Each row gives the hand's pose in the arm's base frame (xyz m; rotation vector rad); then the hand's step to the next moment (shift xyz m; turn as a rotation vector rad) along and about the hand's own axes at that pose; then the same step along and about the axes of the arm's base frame.
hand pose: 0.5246 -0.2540 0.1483 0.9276 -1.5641 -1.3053
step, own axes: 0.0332 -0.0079 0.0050 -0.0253 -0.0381 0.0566
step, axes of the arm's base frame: -0.0159 -0.0305 -0.0029 -0.0442 0.0358 -0.0454
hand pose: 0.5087 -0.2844 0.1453 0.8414 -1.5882 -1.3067
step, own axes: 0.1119 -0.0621 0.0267 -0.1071 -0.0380 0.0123
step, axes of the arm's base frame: -0.0688 -0.1043 -0.0384 0.0276 0.0931 -0.0603
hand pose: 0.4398 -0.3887 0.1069 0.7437 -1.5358 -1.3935
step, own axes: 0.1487 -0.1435 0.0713 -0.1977 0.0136 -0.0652
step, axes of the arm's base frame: -0.1447 -0.1271 -0.1034 0.1417 0.1494 -0.0337
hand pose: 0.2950 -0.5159 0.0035 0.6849 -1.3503 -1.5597
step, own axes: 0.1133 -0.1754 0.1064 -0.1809 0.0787 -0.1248
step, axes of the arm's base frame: -0.1886 -0.0616 -0.1247 0.2049 0.1106 0.0170
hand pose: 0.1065 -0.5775 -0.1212 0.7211 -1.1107 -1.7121
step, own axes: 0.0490 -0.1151 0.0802 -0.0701 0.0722 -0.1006
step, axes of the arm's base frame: -0.1308 0.0006 -0.0705 0.1393 0.0180 0.0227
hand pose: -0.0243 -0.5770 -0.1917 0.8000 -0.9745 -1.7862
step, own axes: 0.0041 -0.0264 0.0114 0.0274 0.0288 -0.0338
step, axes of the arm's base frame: -0.0218 0.0063 -0.0181 0.0300 -0.0422 0.0061
